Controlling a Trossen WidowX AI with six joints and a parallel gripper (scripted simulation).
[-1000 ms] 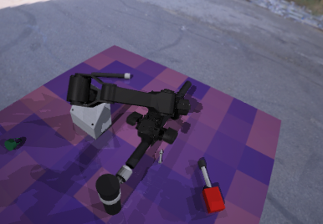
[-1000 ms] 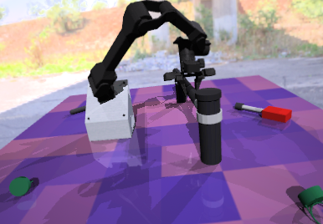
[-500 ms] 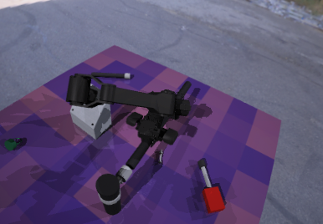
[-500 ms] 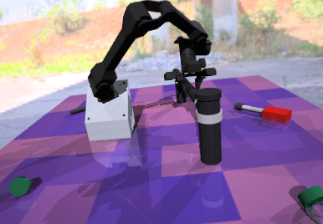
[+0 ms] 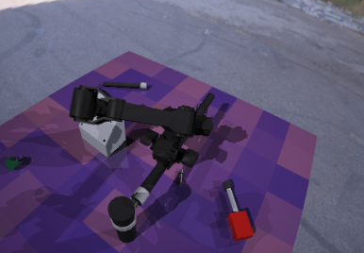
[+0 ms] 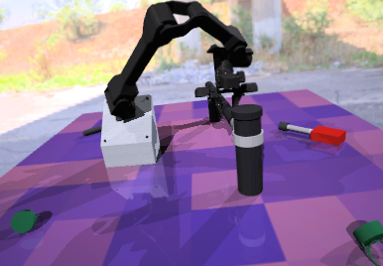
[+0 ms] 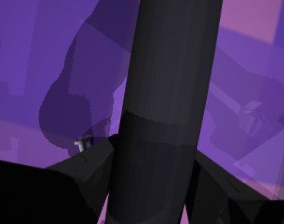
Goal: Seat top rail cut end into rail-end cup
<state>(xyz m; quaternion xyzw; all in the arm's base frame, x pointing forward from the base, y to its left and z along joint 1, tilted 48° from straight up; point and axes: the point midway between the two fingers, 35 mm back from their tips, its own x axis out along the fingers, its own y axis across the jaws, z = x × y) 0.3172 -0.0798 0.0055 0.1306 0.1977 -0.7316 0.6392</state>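
The small bolt lies 10 cm below my gripper tip, 5 cm to the left of it and 5 cm ahead of it. From my gripper tip the other things lie so: red-handled tool: 27 cm ahead, 10 cm below, 4 cm to the left.
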